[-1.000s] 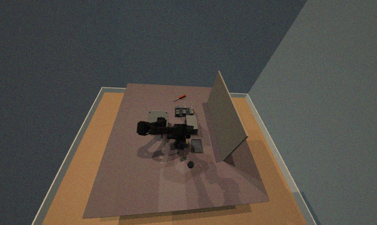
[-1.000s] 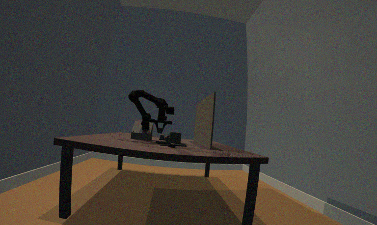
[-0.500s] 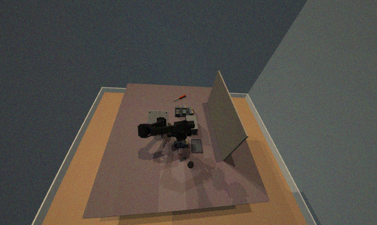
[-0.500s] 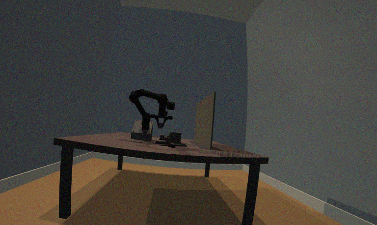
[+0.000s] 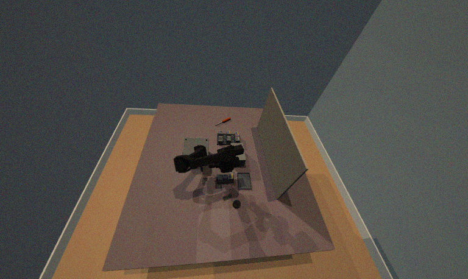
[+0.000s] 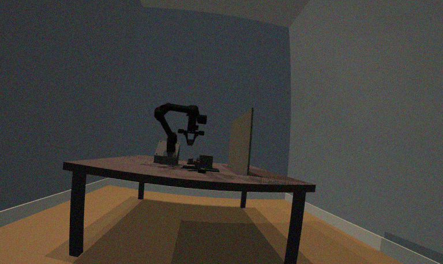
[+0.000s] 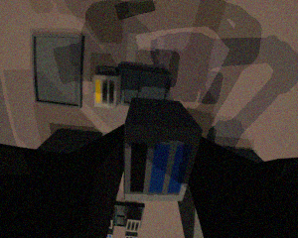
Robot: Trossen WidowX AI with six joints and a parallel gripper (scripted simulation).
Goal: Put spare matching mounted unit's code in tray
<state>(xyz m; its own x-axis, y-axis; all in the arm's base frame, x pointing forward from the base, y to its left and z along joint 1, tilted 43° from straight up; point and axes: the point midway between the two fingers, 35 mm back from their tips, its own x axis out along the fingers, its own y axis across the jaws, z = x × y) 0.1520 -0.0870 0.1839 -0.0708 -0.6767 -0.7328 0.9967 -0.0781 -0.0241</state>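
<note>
The grey tray is 17 cm ahead of my gripper tip, 2 cm to the right of it and 17 cm below it. Also, from my gripper tip: dark round object (8 cm ahead, 18 cm to the right, 16 cm below); then pale stick (4 cm ahead, 14 cm to the left, 17 cm below); then flat piece (3 cm ahead, 13 cm to the right, 17 cm below).
</note>
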